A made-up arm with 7 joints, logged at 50 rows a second.
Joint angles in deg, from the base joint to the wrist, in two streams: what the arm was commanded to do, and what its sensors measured. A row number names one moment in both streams.
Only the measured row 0 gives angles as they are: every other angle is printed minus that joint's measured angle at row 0.
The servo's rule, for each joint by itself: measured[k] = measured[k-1] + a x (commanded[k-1-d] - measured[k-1]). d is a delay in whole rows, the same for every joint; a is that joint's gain. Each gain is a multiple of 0.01, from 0.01 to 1. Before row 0 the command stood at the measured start. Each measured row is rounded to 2 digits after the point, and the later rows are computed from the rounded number. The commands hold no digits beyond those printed.
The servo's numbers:
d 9
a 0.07 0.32 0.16 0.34 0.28 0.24 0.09
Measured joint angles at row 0: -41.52 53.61 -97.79 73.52 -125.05 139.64 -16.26
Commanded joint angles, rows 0 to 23: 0.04 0.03 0.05 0.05 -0.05 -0.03 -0.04; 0.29 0.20 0.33 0.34 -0.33 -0.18 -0.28; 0.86 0.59 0.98 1.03 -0.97 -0.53 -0.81; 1.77 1.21 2.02 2.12 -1.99 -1.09 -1.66; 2.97 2.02 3.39 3.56 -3.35 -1.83 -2.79; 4.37 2.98 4.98 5.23 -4.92 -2.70 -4.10; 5.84 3.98 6.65 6.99 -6.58 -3.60 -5.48; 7.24 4.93 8.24 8.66 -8.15 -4.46 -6.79; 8.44 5.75 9.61 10.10 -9.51 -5.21 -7.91; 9.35 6.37 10.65 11.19 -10.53 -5.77 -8.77; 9.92 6.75 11.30 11.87 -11.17 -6.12 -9.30; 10.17 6.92 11.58 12.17 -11.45 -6.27 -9.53; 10.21 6.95 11.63 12.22 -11.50 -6.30 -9.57; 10.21 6.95 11.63 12.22 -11.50 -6.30 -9.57; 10.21 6.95 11.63 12.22 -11.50 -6.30 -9.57; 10.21 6.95 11.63 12.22 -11.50 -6.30 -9.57; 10.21 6.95 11.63 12.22 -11.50 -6.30 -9.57; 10.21 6.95 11.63 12.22 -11.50 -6.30 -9.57; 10.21 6.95 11.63 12.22 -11.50 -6.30 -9.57; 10.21 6.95 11.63 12.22 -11.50 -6.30 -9.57; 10.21 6.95 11.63 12.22 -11.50 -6.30 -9.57; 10.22 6.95 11.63 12.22 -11.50 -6.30 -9.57; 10.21 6.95 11.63 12.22 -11.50 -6.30 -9.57; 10.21 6.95 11.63 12.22 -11.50 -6.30 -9.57
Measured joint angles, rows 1 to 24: 0.00 0.00 0.00 0.00 0.00 0.00 0.00; 0.00 0.00 0.00 0.00 0.00 0.00 0.00; 0.00 0.00 0.00 0.00 0.00 0.00 0.00; 0.00 0.00 0.00 0.00 0.00 0.00 0.00; 0.00 0.00 0.00 0.00 0.00 0.00 0.00; 0.00 0.00 0.00 0.00 0.00 0.00 0.00; 0.00 0.00 0.00 0.00 0.00 0.00 0.00; 0.00 0.00 0.00 0.00 0.00 0.00 0.00; 0.00 0.00 0.00 0.00 0.00 0.00 0.00; 0.00 0.01 0.01 0.02 -0.01 -0.01 0.00; 0.02 0.07 0.06 0.13 -0.10 -0.05 -0.03; 0.08 0.24 0.21 0.44 -0.34 -0.17 -0.10; 0.20 0.55 0.50 1.01 -0.80 -0.39 -0.24; 0.39 1.02 0.96 1.88 -1.51 -0.74 -0.47; 0.67 1.65 1.60 3.02 -2.46 -1.21 -0.80; 1.03 2.40 2.41 4.37 -3.61 -1.78 -1.22; 1.46 3.21 3.34 5.83 -4.88 -2.42 -1.72; 1.95 4.02 4.34 7.28 -6.18 -3.09 -2.28; 2.47 4.77 5.35 8.61 -7.40 -3.73 -2.86; 2.99 5.40 6.30 9.72 -8.46 -4.30 -3.44; 3.49 5.89 7.14 10.55 -9.30 -4.77 -3.99; 3.96 6.23 7.86 11.12 -9.92 -5.14 -4.49; 4.40 6.46 8.46 11.49 -10.36 -5.42 -4.95; 4.81 6.62 8.97 11.74 -10.68 -5.63 -5.37
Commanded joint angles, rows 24 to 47: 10.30 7.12 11.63 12.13 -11.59 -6.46 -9.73; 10.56 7.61 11.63 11.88 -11.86 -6.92 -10.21; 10.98 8.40 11.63 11.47 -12.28 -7.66 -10.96; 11.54 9.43 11.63 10.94 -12.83 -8.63 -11.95; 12.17 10.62 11.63 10.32 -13.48 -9.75 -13.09; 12.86 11.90 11.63 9.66 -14.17 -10.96 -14.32; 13.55 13.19 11.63 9.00 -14.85 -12.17 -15.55; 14.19 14.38 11.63 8.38 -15.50 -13.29 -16.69; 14.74 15.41 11.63 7.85 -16.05 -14.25 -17.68; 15.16 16.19 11.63 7.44 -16.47 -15.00 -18.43; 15.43 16.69 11.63 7.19 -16.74 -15.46 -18.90; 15.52 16.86 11.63 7.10 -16.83 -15.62 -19.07; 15.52 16.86 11.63 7.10 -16.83 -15.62 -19.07; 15.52 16.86 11.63 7.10 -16.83 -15.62 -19.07; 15.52 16.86 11.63 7.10 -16.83 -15.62 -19.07; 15.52 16.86 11.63 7.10 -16.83 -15.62 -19.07; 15.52 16.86 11.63 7.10 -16.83 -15.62 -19.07; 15.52 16.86 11.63 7.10 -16.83 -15.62 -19.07; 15.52 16.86 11.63 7.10 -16.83 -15.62 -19.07; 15.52 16.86 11.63 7.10 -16.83 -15.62 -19.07; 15.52 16.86 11.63 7.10 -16.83 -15.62 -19.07; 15.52 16.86 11.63 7.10 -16.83 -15.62 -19.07; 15.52 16.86 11.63 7.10 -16.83 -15.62 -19.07; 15.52 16.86 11.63 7.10 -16.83 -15.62 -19.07
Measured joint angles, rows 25 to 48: 5.19 6.73 9.40 11.90 -10.91 -5.79 -5.75; 5.54 6.80 9.76 12.01 -11.08 -5.91 -6.09; 5.87 6.85 10.06 12.08 -11.20 -6.00 -6.40; 6.17 6.88 10.31 12.13 -11.28 -6.07 -6.69; 6.45 6.90 10.52 12.16 -11.34 -6.13 -6.95; 6.71 6.92 10.70 12.18 -11.38 -6.17 -7.19; 6.96 6.93 10.85 12.19 -11.41 -6.20 -7.40; 7.19 6.94 10.97 12.20 -11.44 -6.22 -7.60; 7.40 6.94 11.08 12.21 -11.46 -6.24 -7.78; 7.60 7.00 11.17 12.18 -11.50 -6.29 -7.96; 7.81 7.20 11.24 12.08 -11.60 -6.44 -8.16; 8.03 7.58 11.30 11.87 -11.79 -6.73 -8.41; 8.28 8.17 11.35 11.55 -12.08 -7.19 -8.73; 8.55 8.95 11.39 11.13 -12.47 -7.80 -9.12; 8.85 9.89 11.43 10.63 -12.95 -8.56 -9.59; 9.18 10.95 11.46 10.08 -13.48 -9.43 -10.13; 9.53 12.05 11.49 9.50 -14.05 -10.36 -10.72; 9.89 13.13 11.51 8.94 -14.61 -11.29 -11.35; 10.26 14.11 11.53 8.43 -15.13 -12.18 -11.99; 10.62 14.94 11.55 8.01 -15.58 -12.97 -12.61; 10.96 15.55 11.56 7.70 -15.93 -13.61 -13.19; 11.28 15.97 11.57 7.50 -16.18 -14.09 -13.72; 11.58 16.25 11.58 7.36 -16.36 -14.46 -14.20; 11.86 16.45 11.59 7.27 -16.49 -14.74 -14.64
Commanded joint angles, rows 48 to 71: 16.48 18.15 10.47 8.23 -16.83 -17.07 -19.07; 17.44 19.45 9.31 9.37 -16.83 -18.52 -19.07; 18.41 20.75 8.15 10.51 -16.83 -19.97 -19.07; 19.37 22.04 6.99 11.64 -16.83 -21.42 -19.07; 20.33 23.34 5.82 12.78 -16.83 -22.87 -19.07; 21.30 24.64 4.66 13.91 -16.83 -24.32 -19.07; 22.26 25.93 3.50 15.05 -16.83 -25.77 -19.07; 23.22 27.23 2.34 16.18 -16.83 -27.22 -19.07; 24.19 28.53 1.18 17.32 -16.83 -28.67 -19.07; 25.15 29.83 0.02 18.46 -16.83 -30.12 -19.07; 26.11 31.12 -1.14 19.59 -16.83 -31.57 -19.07; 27.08 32.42 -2.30 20.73 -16.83 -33.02 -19.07; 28.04 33.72 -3.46 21.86 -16.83 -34.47 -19.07; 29.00 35.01 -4.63 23.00 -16.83 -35.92 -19.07; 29.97 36.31 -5.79 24.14 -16.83 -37.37 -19.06; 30.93 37.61 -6.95 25.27 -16.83 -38.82 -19.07; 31.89 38.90 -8.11 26.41 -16.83 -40.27 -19.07; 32.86 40.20 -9.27 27.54 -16.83 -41.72 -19.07; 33.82 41.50 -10.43 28.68 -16.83 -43.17 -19.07; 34.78 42.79 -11.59 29.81 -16.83 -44.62 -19.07; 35.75 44.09 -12.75 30.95 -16.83 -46.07 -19.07; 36.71 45.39 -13.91 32.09 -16.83 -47.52 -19.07; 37.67 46.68 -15.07 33.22 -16.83 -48.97 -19.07; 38.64 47.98 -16.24 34.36 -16.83 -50.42 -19.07
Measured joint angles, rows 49 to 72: 12.12 16.58 11.60 7.21 -16.59 -14.95 -15.04; 12.36 16.67 11.60 7.17 -16.66 -15.11 -15.40; 12.58 16.73 11.60 7.15 -16.71 -15.23 -15.73; 12.79 16.77 11.60 7.13 -16.74 -15.32 -16.03; 12.98 16.80 11.60 7.12 -16.77 -15.39 -16.30; 13.16 16.82 11.60 7.11 -16.79 -15.45 -16.55; 13.33 16.83 11.60 7.11 -16.80 -15.49 -16.78; 13.48 16.84 11.60 7.11 -16.81 -15.52 -16.99; 13.62 16.85 11.60 7.11 -16.82 -15.54 -17.18; 13.82 17.27 11.42 7.49 -16.82 -15.91 -17.35; 14.07 17.97 11.08 8.13 -16.82 -16.54 -17.50; 14.37 18.86 10.61 8.94 -16.82 -17.36 -17.64; 14.72 19.88 10.03 9.86 -16.82 -18.33 -17.77; 15.11 20.99 9.36 10.85 -16.82 -19.42 -17.89; 15.54 22.16 8.61 11.89 -16.82 -20.60 -18.00; 16.01 23.37 7.79 12.96 -16.82 -21.84 -18.10; 16.51 24.61 6.92 14.05 -16.82 -23.13 -18.19; 17.05 25.86 6.00 15.16 -16.82 -24.46 -18.27; 17.62 27.13 5.04 16.28 -16.82 -25.82 -18.34; 18.21 28.41 4.05 17.41 -16.82 -27.20 -18.41; 18.83 29.69 3.03 18.54 -16.82 -28.60 -18.47; 19.47 30.98 1.99 19.67 -16.82 -30.01 -18.52; 20.14 32.27 0.93 20.80 -16.82 -31.43 -18.57; 20.83 33.56 -0.15 21.94 -16.82 -32.86 -18.61
